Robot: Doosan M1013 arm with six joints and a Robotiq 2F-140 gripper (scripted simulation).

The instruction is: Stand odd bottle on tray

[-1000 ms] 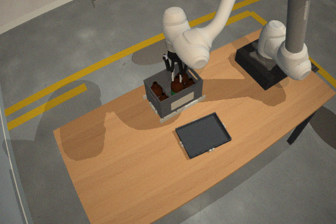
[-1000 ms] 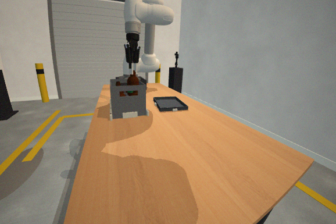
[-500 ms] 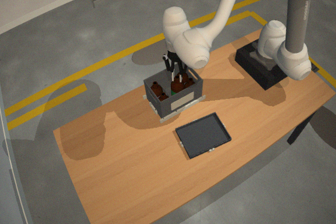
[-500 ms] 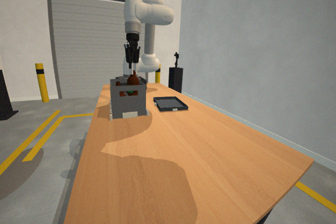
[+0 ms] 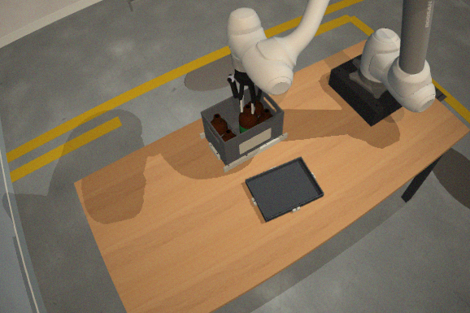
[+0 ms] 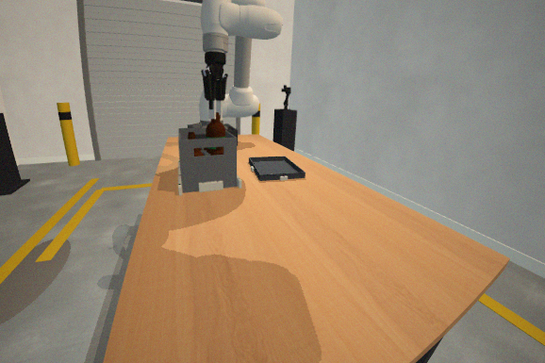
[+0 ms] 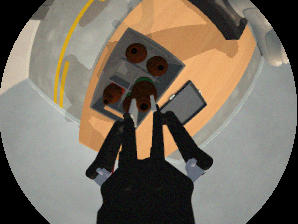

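The glass bottle is 90 mm below my hand. Also, from my hand: dark tray (30 mm ahead, 250 mm to the left, 250 mm below); then grey crate (40 mm to the right, 180 mm below).
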